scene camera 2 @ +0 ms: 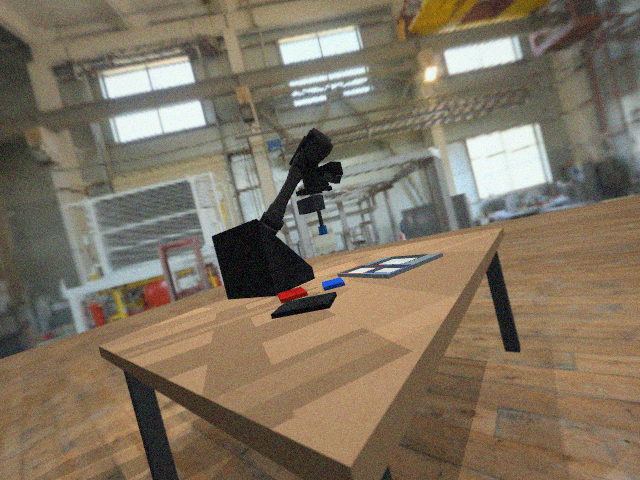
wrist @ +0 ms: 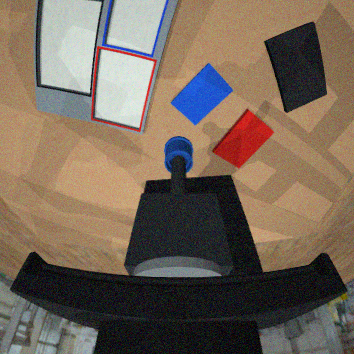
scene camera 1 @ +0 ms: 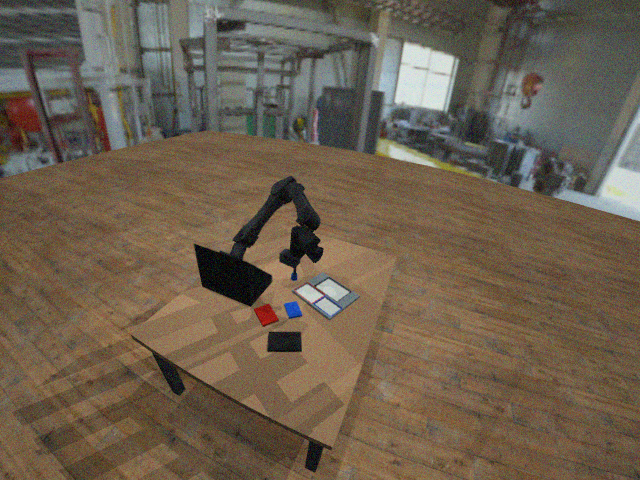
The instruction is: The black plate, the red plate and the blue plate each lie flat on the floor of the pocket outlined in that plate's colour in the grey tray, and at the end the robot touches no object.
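Places are measured from the arm's base along level axes (x ahead, y left, z up), in centimetres.
Pixels of known places: end effector, tool point: (scene camera 2: 323, 234) (wrist: 178, 149) (scene camera 1: 294, 278); arm's base, origin of the base link: (scene camera 2: 258, 246) (scene camera 1: 234, 259).
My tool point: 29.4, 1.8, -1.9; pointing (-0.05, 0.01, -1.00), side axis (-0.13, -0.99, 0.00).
For each thing: its middle in the pictures, then the offset to it from my tool point, as dx, dy, dz.
- black plate, body centre: (wrist: 299, 68) (scene camera 2: 305, 304) (scene camera 1: 284, 341) +5.8, -21.9, -14.8
- red plate, body centre: (wrist: 242, 140) (scene camera 2: 291, 294) (scene camera 1: 266, 314) -7.9, -12.1, -14.8
- blue plate, body centre: (wrist: 201, 95) (scene camera 2: 332, 283) (scene camera 1: 293, 309) +1.7, -4.1, -14.9
- grey tray, body centre: (wrist: 92, 49) (scene camera 2: 386, 265) (scene camera 1: 325, 293) +12.2, +12.4, -14.8
The black plate (scene camera 1: 284, 342) (scene camera 2: 305, 305) (wrist: 297, 67), the red plate (scene camera 1: 266, 314) (scene camera 2: 292, 294) (wrist: 243, 138) and the blue plate (scene camera 1: 293, 310) (scene camera 2: 333, 283) (wrist: 202, 94) lie apart on the table, outside the tray. The grey tray (scene camera 1: 353, 298) (scene camera 2: 436, 256) (wrist: 62, 105) has three pockets, outlined in black, red and blue, all without a plate. My gripper, a blue suction cup (scene camera 1: 294, 276) (scene camera 2: 323, 230) (wrist: 178, 152), hangs in the air above the table with nothing on it. In the wrist view it appears beside the tray's red-outlined pocket and below the blue plate.
A black panel-like block (scene camera 1: 230, 276) (scene camera 2: 258, 263) stands on the table by the arm's base, close to the red plate. The wooden table's front edge (scene camera 1: 232, 395) (scene camera 2: 222, 410) lies beyond the black plate.
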